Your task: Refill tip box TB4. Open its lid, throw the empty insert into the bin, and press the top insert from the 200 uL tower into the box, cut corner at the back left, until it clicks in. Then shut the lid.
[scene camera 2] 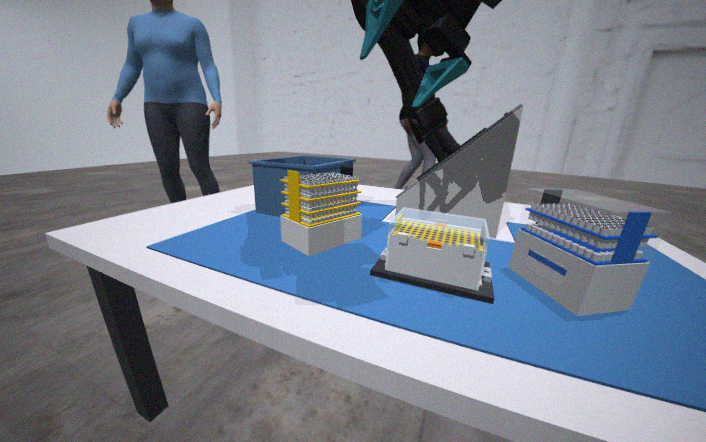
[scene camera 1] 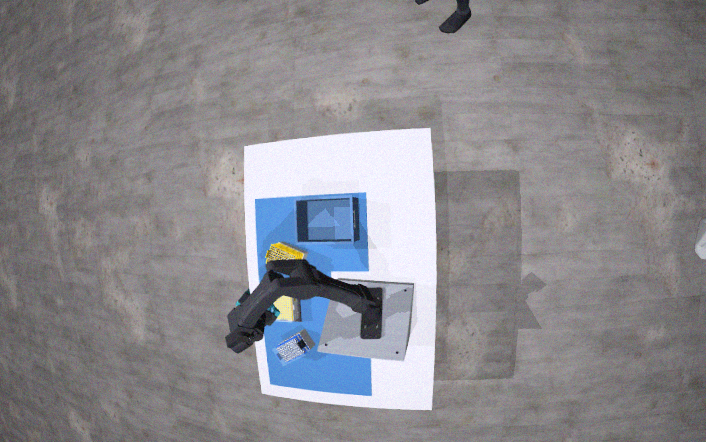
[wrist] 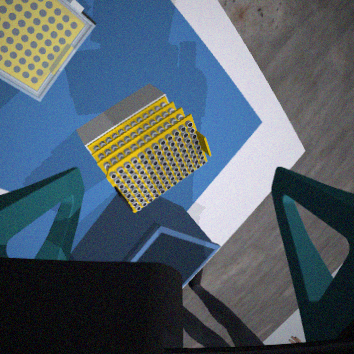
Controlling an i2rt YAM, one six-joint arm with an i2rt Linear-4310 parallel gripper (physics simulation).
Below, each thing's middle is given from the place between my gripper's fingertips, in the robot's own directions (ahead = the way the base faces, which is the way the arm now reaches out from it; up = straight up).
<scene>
Now: the clear lid (scene camera 2: 457,230) 8 cm to the left of my hand and 18 cm below it. Also, from my hand: blue bin (scene camera 1: 330,219) (21 cm behind, 25 cm to the right, 19 cm below); blue-trimmed tip tower (scene camera 2: 590,253) (3 cm behind, 26 cm to the left, 19 cm below).
</scene>
